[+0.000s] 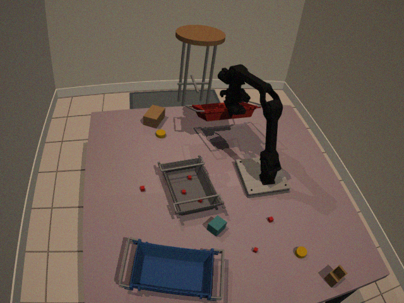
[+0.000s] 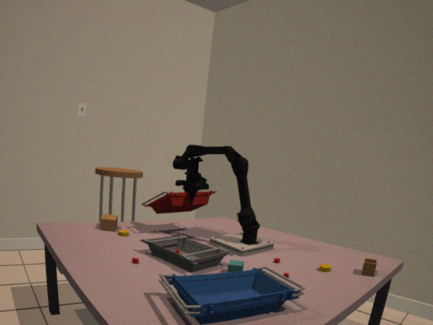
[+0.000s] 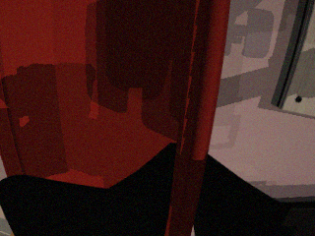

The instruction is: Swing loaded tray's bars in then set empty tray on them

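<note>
Right now the red tray is 80 mm to the right of my gripper tip, 10 mm below it and 10 mm ahead of it. From my gripper tip the other things lie so: teal cube 520 mm to the left, 160 mm below, 160 mm ahead; then small brown box 860 mm to the left, 280 mm behind, 160 mm below; then tan box 350 mm ahead, 210 mm to the right, 150 mm below.
</note>
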